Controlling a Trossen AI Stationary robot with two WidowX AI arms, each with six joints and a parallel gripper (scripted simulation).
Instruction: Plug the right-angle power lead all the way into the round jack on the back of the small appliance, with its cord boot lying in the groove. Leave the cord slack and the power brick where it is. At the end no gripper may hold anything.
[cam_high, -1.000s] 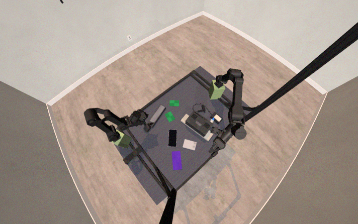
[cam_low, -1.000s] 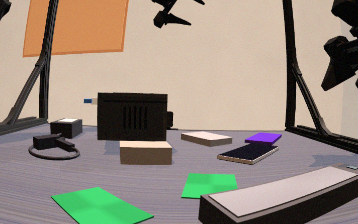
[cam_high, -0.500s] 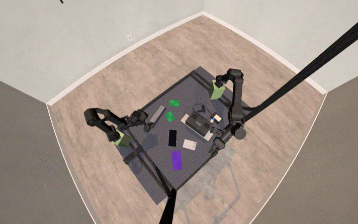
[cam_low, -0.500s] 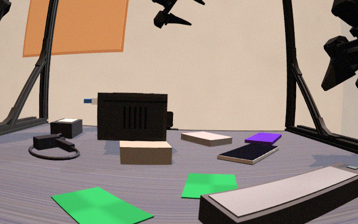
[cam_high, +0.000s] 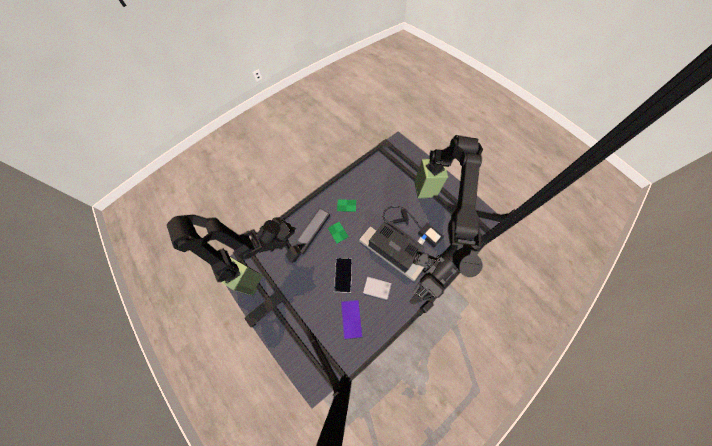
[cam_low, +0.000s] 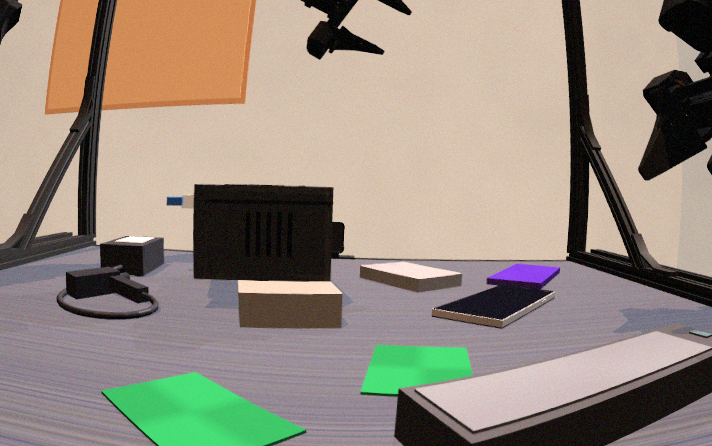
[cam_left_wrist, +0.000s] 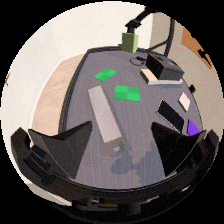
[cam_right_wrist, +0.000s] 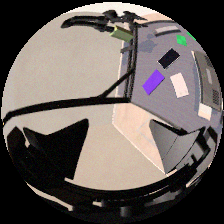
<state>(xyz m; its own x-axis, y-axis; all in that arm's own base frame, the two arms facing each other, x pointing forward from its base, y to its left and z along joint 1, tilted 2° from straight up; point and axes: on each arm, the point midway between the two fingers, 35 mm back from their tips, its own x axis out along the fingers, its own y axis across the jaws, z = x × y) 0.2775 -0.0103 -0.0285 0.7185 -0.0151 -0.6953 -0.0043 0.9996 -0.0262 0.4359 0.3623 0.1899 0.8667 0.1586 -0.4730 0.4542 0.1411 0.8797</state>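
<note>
Right now my right hand is 32 cm short of the black right-angle plug, 21 cm to the left of it and 35 cm above it. Also, from my right hand: block (20 cm ahead, 7 cm to the right, 34 cm below).
</note>
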